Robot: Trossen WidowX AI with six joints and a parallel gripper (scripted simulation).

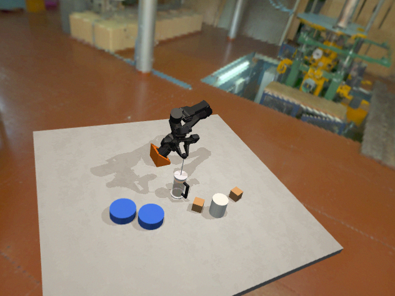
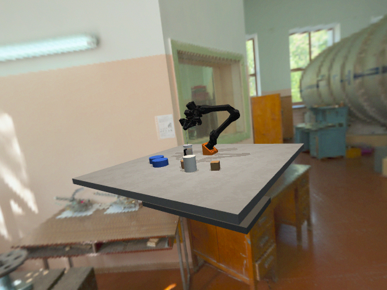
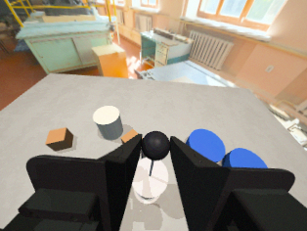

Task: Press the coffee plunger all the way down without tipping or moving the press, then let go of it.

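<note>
My gripper tip is 10 mm short of the coffee press and 130 mm above it.
</note>
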